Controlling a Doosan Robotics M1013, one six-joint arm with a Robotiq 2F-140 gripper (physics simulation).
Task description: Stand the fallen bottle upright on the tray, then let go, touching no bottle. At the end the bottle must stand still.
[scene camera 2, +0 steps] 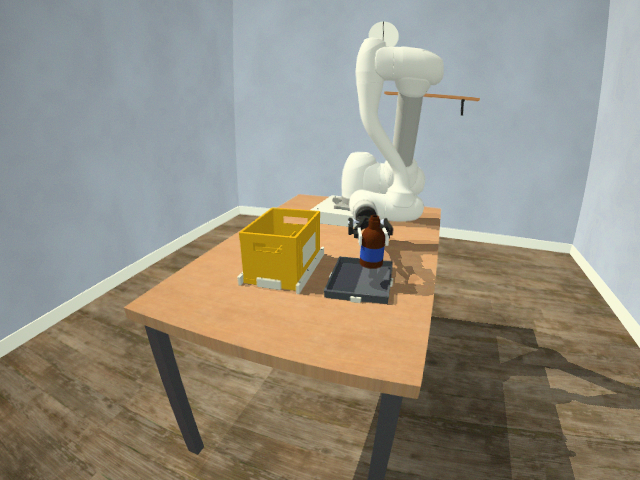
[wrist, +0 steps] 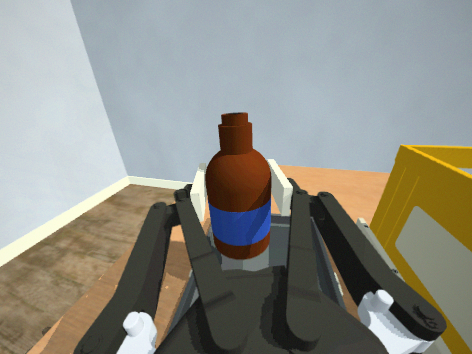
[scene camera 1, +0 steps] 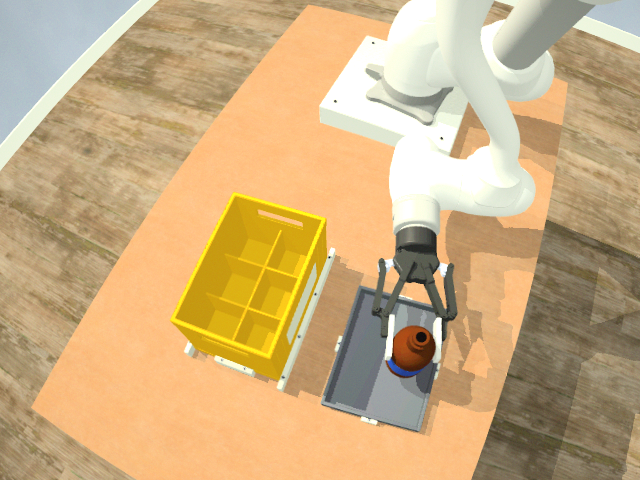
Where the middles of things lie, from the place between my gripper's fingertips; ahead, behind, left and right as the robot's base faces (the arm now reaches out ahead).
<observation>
Right now my hand is 2 cm past the brown bottle (scene camera 1: 413, 348), 1 cm to the left of it and 1 cm above it. From my hand the other things lie so: white rail (scene camera 1: 295, 349) (22 cm to the right, 14 cm below, 2 cm behind).
</observation>
